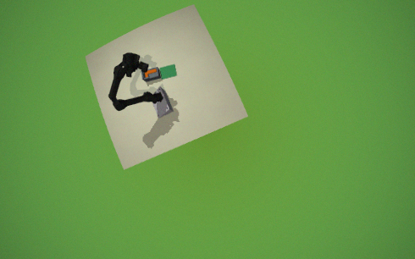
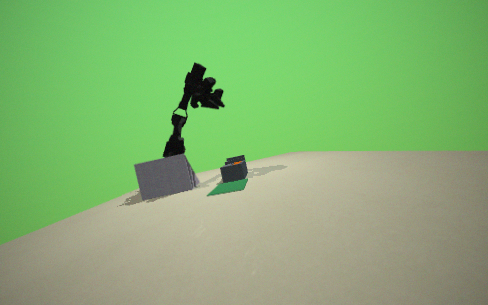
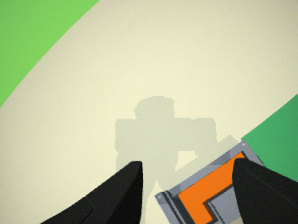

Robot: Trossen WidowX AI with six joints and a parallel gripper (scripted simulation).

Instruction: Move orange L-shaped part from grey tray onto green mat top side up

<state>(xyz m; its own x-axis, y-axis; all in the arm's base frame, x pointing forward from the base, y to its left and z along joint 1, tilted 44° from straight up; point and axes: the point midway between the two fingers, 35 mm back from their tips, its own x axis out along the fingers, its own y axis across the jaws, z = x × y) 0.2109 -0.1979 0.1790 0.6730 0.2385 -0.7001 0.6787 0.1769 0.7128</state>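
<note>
Right now the orange L-shaped part is 270 mm below my gripper tip, 20 mm to the left of it and 10 mm ahead of it. Also, from my gripper tip: green mat 340 mm below, 140 mm to the right, 50 mm behind.
</note>
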